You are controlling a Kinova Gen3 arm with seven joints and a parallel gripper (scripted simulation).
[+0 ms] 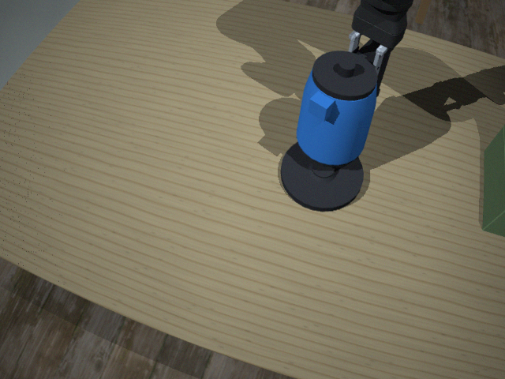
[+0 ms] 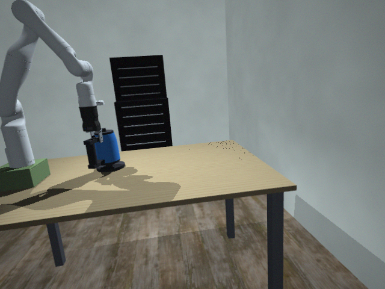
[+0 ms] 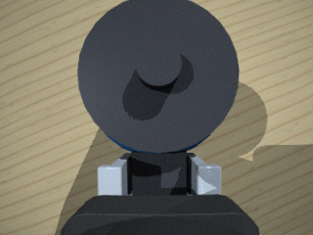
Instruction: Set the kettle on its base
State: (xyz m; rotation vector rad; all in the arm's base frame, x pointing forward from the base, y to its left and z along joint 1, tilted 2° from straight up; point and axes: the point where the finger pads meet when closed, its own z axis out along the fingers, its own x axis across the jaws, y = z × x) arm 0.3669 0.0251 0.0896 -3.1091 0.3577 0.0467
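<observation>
Now: the blue kettle 10 mm ahead of my hand, 30 mm to the left of it and 50 mm below it. From my hand the other things lie so: black round base (10 mm ahead, 110 mm to the left, 180 mm below).
</observation>
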